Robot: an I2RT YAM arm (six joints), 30 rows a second.
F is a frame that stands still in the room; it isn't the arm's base.
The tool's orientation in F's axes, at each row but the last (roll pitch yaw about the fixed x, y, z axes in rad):
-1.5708, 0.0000, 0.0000
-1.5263, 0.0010, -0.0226
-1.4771, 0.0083, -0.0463
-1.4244, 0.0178, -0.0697
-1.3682, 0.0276, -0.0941
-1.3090, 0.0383, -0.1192
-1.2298, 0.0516, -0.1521
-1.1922, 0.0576, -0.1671
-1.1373, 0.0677, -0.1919
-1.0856, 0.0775, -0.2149
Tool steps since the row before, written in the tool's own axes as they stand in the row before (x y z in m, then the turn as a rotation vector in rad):
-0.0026, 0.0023, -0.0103, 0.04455, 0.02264, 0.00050
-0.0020, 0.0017, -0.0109, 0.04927, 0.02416, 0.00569
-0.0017, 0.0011, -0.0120, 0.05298, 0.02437, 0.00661
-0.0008, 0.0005, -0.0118, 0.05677, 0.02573, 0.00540
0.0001, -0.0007, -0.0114, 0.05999, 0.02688, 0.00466
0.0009, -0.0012, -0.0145, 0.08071, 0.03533, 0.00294
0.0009, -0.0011, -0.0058, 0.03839, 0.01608, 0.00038
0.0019, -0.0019, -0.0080, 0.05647, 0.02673, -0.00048
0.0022, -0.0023, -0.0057, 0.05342, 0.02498, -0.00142
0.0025, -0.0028, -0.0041, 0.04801, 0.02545, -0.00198
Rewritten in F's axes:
-0.0026, -0.0103, -0.0023, 0.04455, 0.00050, -0.02264
-0.0022, -0.0108, -0.0022, 0.04939, 0.00564, -0.02393
-0.0023, -0.0118, -0.0022, 0.05314, 0.00641, -0.02408
-0.0016, -0.0115, -0.0022, 0.05682, 0.00515, -0.02567
-0.0010, -0.0113, -0.0016, 0.05994, 0.00436, -0.02704
-0.0009, -0.0143, -0.0026, 0.08024, 0.00246, -0.03643
0.0000, -0.0059, -0.0009, 0.03800, -0.00002, -0.01699
0.0004, -0.0083, -0.0013, 0.05574, 0.00017, -0.02822
0.0010, -0.0064, -0.0005, 0.05253, -0.00083, -0.02683
0.0014, -0.0054, 0.0004, 0.04715, 0.00006, -0.02708

